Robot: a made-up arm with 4 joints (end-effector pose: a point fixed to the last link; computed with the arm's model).
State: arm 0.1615 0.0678 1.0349 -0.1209
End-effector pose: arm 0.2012 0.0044 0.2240 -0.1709 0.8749 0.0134
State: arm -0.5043 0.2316 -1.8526 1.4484
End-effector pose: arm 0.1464 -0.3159 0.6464 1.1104 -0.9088 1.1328
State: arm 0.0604 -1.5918 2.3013 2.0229
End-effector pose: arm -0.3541 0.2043 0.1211 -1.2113 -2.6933 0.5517
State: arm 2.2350 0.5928 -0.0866 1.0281
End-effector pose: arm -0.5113 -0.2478 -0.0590 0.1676 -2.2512 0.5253
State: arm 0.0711 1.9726 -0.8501 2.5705
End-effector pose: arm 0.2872 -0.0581 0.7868 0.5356 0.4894 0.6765
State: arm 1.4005 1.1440 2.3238 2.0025
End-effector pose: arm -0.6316 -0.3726 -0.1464 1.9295 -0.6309 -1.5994
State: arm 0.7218 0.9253 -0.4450 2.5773
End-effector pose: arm -0.0348 -0.4239 0.5989 1.3595 -0.4493 1.0440
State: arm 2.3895 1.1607 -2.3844 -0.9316
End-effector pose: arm 0.0617 0.0845 -0.2093 0.4655 1.1004 0.5565
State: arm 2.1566 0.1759 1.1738 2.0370
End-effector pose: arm 0.0676 -0.4340 0.0127 1.8563 -0.7925 0.8745
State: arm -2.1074 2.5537 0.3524 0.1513
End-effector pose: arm 0.2404 -0.0408 -0.3323 -1.7382 0.9459 2.0579
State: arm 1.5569 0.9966 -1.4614 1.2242
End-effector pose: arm -0.6823 -0.0822 0.0173 -0.9459 -1.9218 1.2759
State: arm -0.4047 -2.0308 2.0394 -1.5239
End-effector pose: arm -0.0112 0.1364 0.8798 0.7066 -0.1653 1.8856
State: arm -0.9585 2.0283 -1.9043 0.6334
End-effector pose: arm 0.2272 0.0861 0.6298 0.0837 0.0808 2.1286
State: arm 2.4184 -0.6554 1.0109 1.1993
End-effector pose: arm -0.0603 -0.0584 0.2353 0.8485 -0.7490 1.3986
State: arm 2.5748 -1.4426 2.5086 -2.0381
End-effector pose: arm 0.0873 0.0521 -0.5829 2.7815 0.9940 -0.5241
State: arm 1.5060 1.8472 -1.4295 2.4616
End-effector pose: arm -0.6010 0.1224 0.3871 -0.4494 -0.4958 1.2033
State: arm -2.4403 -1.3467 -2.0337 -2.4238
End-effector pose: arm 0.2166 -0.2576 -0.3786 2.5312 -1.5280 0.0725
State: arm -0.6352 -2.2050 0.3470 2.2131
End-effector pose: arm 0.3093 0.5017 0.3300 -1.7336 0.0445 0.5716
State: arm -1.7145 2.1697 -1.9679 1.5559
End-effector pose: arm 0.5934 0.2461 0.1523 1.4064 1.5847 1.8482
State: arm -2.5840 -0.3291 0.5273 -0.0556
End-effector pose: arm -0.0725 0.0420 -0.2620 0.2614 3.0761 -0.3506
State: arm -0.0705 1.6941 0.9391 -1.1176
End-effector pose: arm 0.0739 -0.4294 0.2806 -2.5659 1.2739 -0.2833
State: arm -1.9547 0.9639 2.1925 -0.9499
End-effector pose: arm 0.0664 -0.1969 0.2960 0.4982 -1.6657 -0.7126
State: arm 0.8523 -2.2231 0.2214 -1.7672
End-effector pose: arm -0.4992 0.1717 0.7286 0.3416 -0.9260 0.3869
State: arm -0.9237 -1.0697 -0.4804 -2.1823
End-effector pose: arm 0.4683 0.3016 0.0558 -1.2429 0.8344 0.0350
